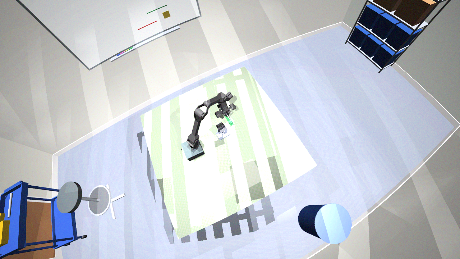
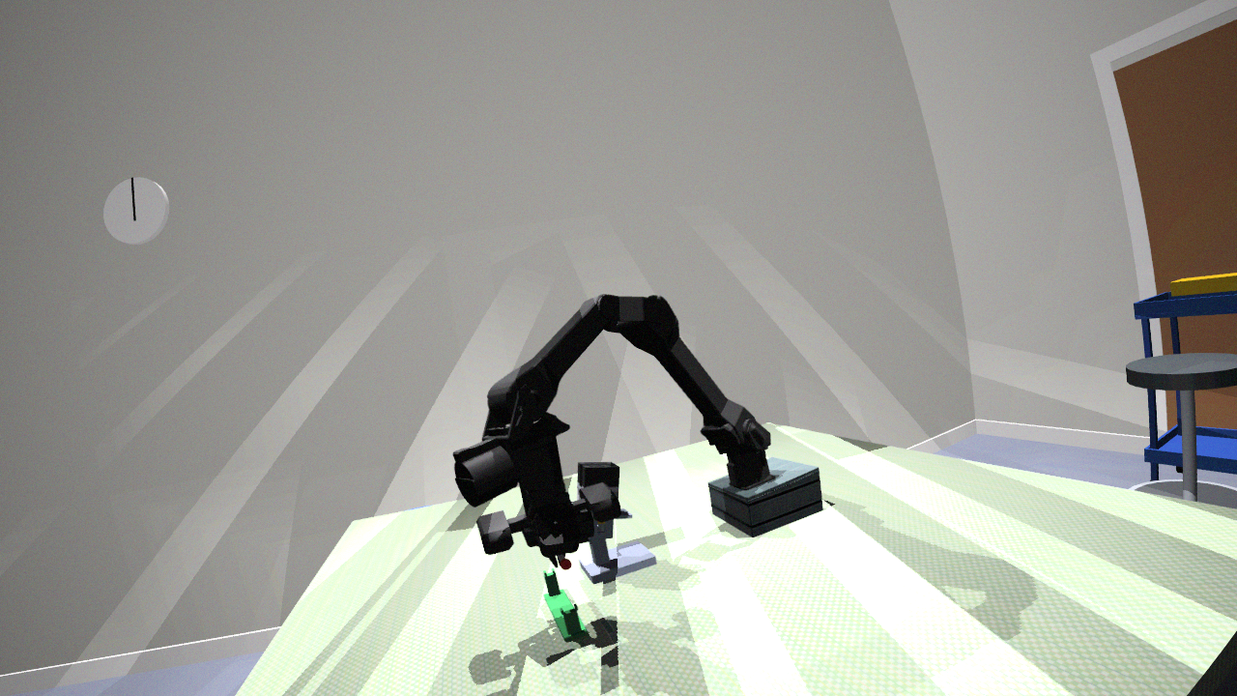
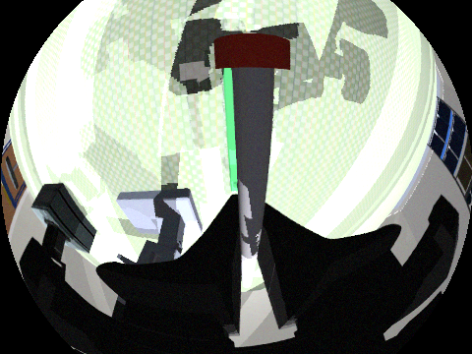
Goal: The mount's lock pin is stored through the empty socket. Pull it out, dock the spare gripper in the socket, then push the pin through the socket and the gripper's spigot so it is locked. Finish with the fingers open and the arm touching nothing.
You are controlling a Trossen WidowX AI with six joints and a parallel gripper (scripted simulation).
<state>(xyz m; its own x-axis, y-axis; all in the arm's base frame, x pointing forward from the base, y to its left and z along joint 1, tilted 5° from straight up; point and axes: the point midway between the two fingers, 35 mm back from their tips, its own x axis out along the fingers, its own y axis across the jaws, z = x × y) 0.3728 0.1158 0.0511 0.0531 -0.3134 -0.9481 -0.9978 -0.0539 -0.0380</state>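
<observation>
Right now my gripper tip is 1 cm short of the green rest, 1 cm to the right of it and 5 cm above it. The rest, counted from my gripper tip: spare gripper: 9 cm behind, 10 cm to the right, 5 cm above; grey mount: 10 cm behind, 10 cm to the right, 2 cm below.
</observation>
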